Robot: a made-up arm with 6 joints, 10 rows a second.
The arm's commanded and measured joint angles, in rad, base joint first. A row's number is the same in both.
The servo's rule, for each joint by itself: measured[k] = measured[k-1] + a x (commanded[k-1-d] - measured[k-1]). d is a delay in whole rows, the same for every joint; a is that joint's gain. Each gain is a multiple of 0.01, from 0.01 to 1. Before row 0 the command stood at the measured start. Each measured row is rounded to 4 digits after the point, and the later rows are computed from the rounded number. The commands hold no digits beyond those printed.
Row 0, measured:
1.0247, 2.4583, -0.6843, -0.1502, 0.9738, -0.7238
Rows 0 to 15, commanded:
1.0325, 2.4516, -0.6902, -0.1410, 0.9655, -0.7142
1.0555, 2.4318, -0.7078, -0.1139, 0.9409, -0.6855
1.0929, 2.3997, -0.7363, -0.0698, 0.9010, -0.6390
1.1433, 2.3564, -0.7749, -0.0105, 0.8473, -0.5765
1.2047, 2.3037, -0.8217, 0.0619, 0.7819, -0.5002
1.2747, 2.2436, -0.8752, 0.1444, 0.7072, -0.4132
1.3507, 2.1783, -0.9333, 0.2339, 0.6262, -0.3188
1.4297, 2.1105, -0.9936, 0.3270, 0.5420, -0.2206
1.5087, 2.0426, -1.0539, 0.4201, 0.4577, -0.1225
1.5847, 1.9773, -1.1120, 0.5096, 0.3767, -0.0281
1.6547, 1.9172, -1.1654, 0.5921, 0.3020, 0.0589
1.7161, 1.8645, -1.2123, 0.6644, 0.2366, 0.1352
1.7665, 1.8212, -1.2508, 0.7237, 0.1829, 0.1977
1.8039, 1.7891, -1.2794, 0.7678, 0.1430, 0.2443
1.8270, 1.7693, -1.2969, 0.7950, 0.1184, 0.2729
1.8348, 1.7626, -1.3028, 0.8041, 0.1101, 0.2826
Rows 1 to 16, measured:
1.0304, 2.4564, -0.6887, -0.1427, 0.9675, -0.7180
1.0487, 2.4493, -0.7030, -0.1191, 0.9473, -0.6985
1.0810, 2.4349, -0.7280, -0.0787, 0.9121, -0.6628
1.1265, 2.4121, -0.7632, -0.0228, 0.8629, -0.6110
1.1836, 2.3807, -0.8071, 0.0467, 0.8013, -0.5445
1.2501, 2.3409, -0.8582, 0.1268, 0.7298, -0.4657
1.3235, 2.2937, -0.9145, 0.2146, 0.6511, -0.3776
1.4010, 2.2406, -0.9738, 0.3068, 0.5682, -0.2834
1.4796, 2.1832, -1.0339, 0.3997, 0.4842, -0.1869
1.5563, 2.1235, -1.0925, 0.4898, 0.4025, -0.0916
1.6281, 2.0637, -1.1472, 0.5737, 0.3261, -0.0013
1.6923, 2.0059, -1.1960, 0.6481, 0.2581, 0.0806
1.7465, 1.9523, -1.2371, 0.7101, 0.2009, 0.1509
1.7884, 1.9050, -1.2688, 0.7574, 0.1569, 0.2069
1.8166, 1.8656, -1.2899, 0.7882, 0.1276, 0.2465
1.8299, 1.8357, -1.2996, 0.8012, 0.1143, 0.2682
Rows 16 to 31, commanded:
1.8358, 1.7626, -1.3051, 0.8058, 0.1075, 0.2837
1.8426, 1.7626, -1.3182, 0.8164, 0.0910, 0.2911
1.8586, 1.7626, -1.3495, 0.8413, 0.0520, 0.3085
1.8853, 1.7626, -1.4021, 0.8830, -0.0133, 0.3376
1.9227, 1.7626, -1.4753, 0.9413, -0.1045, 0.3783
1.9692, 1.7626, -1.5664, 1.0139, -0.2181, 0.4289
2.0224, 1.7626, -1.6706, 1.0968, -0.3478, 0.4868
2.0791, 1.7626, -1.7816, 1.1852, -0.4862, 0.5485
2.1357, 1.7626, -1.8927, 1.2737, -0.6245, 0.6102
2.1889, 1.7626, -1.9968, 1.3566, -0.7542, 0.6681
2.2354, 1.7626, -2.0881, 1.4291, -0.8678, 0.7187
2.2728, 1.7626, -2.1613, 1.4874, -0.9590, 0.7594
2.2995, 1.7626, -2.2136, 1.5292, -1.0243, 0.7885
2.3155, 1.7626, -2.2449, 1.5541, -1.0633, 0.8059
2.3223, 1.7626, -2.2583, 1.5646, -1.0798, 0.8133
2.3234, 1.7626, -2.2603, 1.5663, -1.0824, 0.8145
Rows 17 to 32, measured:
1.8342, 1.8145, -1.3037, 0.8050, 0.1091, 0.2775
1.8403, 1.7994, -1.3146, 0.8143, 0.0953, 0.2857
1.8537, 1.7887, -1.3408, 0.8364, 0.0624, 0.2994
1.8768, 1.7811, -1.3868, 0.8746, 0.0049, 0.3223
1.9103, 1.7757, -1.4532, 0.9293, -0.0782, 0.3559
1.9533, 1.7719, -1.5381, 0.9987, -0.1845, 0.3997
2.0037, 1.7692, -1.6375, 1.0791, -0.3086, 0.4520
2.0587, 1.7673, -1.7456, 1.1661, -0.4436, 0.5099
2.1149, 1.7659, -1.8559, 1.2543, -0.5811, 0.5701
2.1689, 1.7649, -1.9616, 1.3382, -0.7127, 0.6289
2.2174, 1.7642, -2.0565, 1.4127, -0.8306, 0.6828
2.2578, 1.7637, -2.1351, 1.4740, -0.9282, 0.7288
2.2882, 1.7634, -2.1940, 1.5193, -1.0012, 0.7646
2.3081, 1.7632, -2.2322, 1.5478, -1.0484, 0.7894
2.3185, 1.7630, -2.2518, 1.5616, -1.0723, 0.8037
2.3221, 1.7629, -2.2582, 1.5655, -1.0800, 0.8102

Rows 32 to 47, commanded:
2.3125, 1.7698, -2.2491, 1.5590, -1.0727, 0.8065
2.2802, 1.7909, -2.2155, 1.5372, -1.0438, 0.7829
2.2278, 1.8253, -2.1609, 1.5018, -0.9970, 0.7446
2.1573, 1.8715, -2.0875, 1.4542, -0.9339, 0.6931
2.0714, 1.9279, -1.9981, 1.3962, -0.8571, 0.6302
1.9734, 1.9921, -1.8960, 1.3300, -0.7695, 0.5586
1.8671, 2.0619, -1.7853, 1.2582, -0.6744, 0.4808
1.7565, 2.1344, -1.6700, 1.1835, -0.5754, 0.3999
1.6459, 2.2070, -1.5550, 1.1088, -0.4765, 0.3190
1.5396, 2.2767, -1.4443, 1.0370, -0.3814, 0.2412
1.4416, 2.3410, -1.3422, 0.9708, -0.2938, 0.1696
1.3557, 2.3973, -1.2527, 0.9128, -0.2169, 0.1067
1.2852, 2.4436, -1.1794, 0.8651, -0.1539, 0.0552
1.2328, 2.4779, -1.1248, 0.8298, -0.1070, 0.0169
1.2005, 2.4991, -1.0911, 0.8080, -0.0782, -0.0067
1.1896, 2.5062, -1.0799, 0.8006, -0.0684, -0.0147
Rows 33 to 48, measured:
2.3151, 1.7649, -2.2514, 1.5602, -1.0745, 0.8080
2.2896, 1.7724, -2.2245, 1.5413, -1.0512, 0.7929
2.2445, 1.7877, -2.1768, 1.5089, -1.0100, 0.7639
2.1808, 1.8120, -2.1098, 1.4640, -0.9522, 0.7214
2.1009, 1.8456, -2.0260, 1.4084, -0.8799, 0.6667
2.0078, 1.8881, -1.9285, 1.3441, -0.7960, 0.6018
1.9051, 1.9385, -1.8211, 1.2737, -0.7036, 0.5292
1.7966, 1.9953, -1.7078, 1.1997, -0.6062, 0.4516
1.6866, 2.0567, -1.5932, 1.1252, -0.5076, 0.3720
1.5793, 2.1205, -1.4815, 1.0529, -0.4117, 0.2935
1.4788, 2.1844, -1.3770, 0.9856, -0.3221, 0.2192
1.3889, 2.2461, -1.2838, 0.9259, -0.2421, 0.1517
1.3132, 2.3034, -1.2055, 0.8760, -0.1751, 0.0938
1.2545, 2.3540, -1.1450, 0.8381, -0.1233, 0.0477
1.2151, 2.3961, -1.1046, 0.8134, -0.0890, 0.0151
1.1965, 2.4280, -1.0861, 0.8029, -0.0733, -0.0028

